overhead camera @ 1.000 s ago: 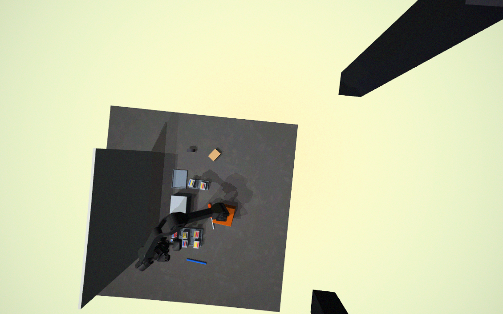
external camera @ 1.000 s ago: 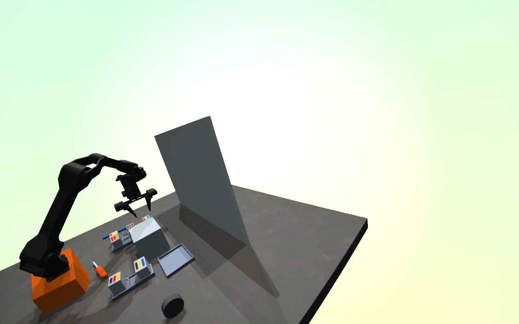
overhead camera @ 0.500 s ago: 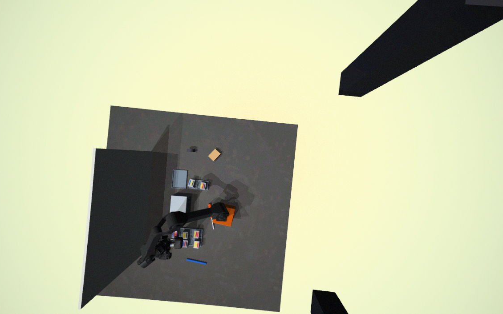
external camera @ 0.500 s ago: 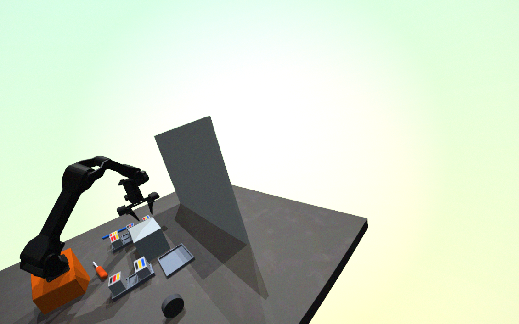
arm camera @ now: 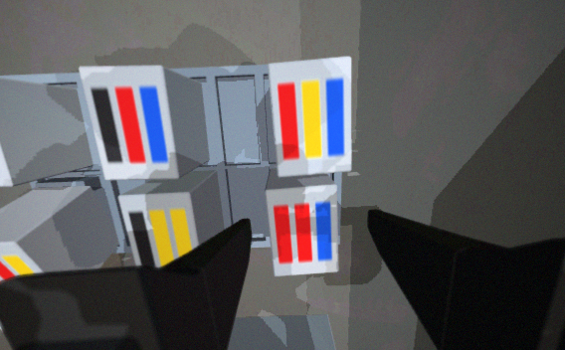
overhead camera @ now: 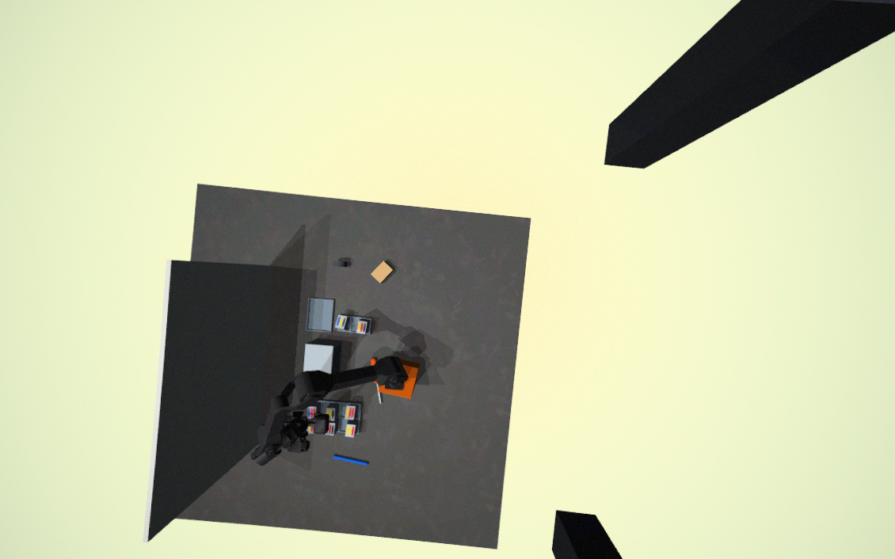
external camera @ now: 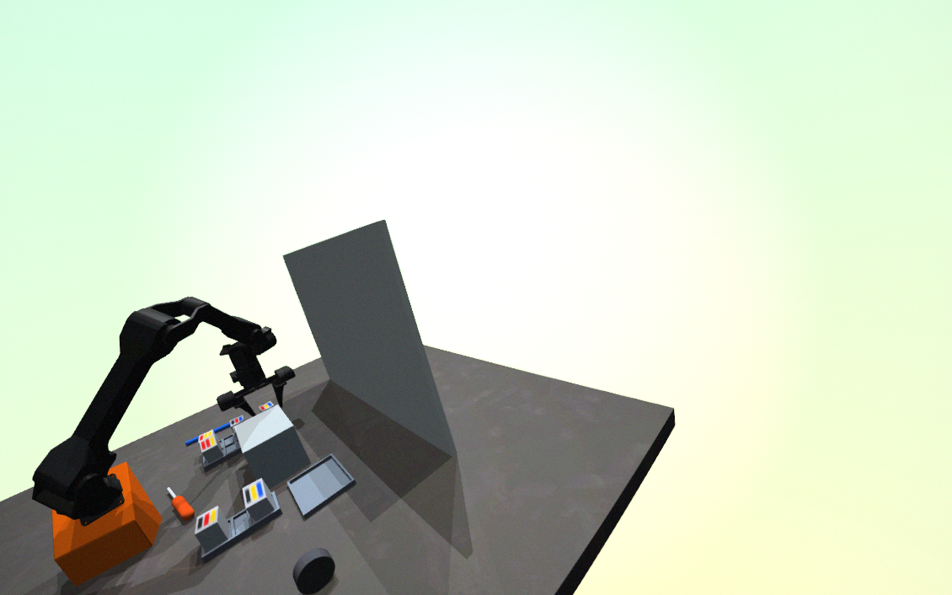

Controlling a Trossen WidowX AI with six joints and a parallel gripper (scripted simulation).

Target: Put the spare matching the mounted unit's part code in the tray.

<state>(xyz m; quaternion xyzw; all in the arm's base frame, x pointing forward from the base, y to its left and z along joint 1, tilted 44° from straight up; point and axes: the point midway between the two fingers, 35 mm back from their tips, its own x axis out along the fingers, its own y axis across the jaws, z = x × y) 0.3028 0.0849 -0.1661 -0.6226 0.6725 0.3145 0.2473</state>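
Right now the grey spare is 10 mm below my gripper tip. Also, from my gripper tip: mounted unit: 180 mm to the right, 20 mm behind; then blue bar: 190 mm to the left, 160 mm behind, 40 mm below; then tall grey panel: 230 mm ahead, 180 mm to the right, 180 mm above.
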